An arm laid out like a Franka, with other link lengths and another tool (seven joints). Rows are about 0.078 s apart.
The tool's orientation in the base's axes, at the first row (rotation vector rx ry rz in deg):
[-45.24, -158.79, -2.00]
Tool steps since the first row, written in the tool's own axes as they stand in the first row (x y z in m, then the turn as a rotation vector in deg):
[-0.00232, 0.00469, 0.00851, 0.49, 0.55, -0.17]
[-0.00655, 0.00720, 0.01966, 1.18, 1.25, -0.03]
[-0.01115, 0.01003, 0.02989, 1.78, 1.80, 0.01]
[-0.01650, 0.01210, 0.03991, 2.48, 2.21, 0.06]
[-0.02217, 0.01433, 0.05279, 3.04, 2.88, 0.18]
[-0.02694, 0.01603, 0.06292, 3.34, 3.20, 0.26]
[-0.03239, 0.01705, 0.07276, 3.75, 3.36, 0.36]
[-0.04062, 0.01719, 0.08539, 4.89, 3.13, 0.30]
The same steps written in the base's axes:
[0.00230, 0.00360, -0.00903, -0.07, 0.71, 0.26]
[0.00439, 0.00460, -0.02100, -0.31, 1.67, 0.27]
[0.00717, 0.00559, -0.03218, -0.52, 2.45, 0.36]
[0.01022, 0.00553, -0.04332, -0.89, 3.17, 0.47]
[0.01293, 0.00572, -0.05730, -1.03, 4.04, 0.46]
[0.01529, 0.00565, -0.06838, -1.13, 4.47, 0.44]
[0.01792, 0.00463, -0.07932, -1.41, 4.83, 0.44]
[0.02169, 0.00169, -0.09361, -2.44, 5.21, 0.80]

